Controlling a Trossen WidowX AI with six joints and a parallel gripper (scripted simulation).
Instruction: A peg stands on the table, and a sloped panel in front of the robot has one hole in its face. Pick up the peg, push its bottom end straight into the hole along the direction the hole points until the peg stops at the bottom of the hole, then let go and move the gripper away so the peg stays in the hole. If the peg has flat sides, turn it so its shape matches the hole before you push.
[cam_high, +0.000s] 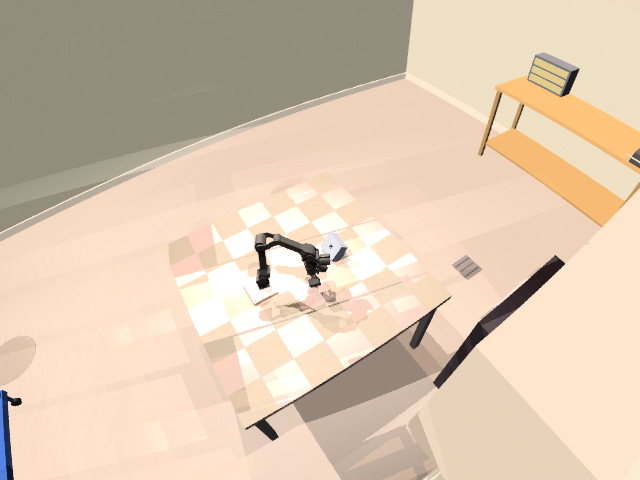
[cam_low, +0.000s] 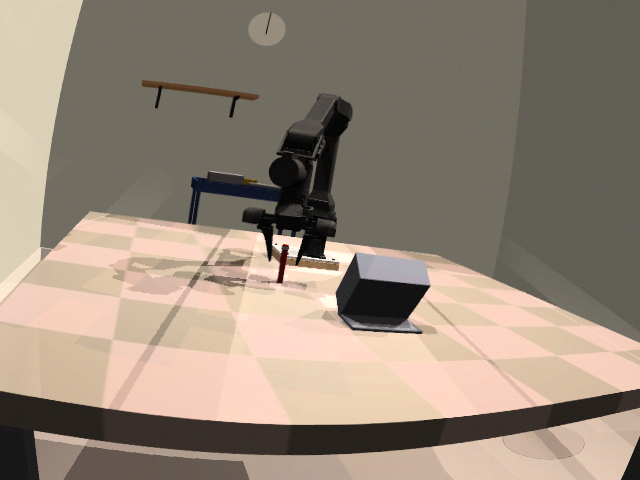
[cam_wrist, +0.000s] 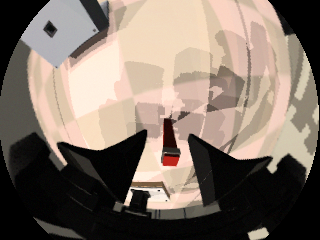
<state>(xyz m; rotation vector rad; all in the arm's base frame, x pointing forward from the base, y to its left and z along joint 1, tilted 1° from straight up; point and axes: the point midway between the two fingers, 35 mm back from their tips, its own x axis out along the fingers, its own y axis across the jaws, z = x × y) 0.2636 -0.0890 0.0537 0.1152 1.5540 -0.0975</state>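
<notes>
The red peg lies 2 cm above my gripper tip. From my gripper tip the other things lie so: sloped panel (20 cm ahead, 16 cm to the left, 2 cm above).
</notes>
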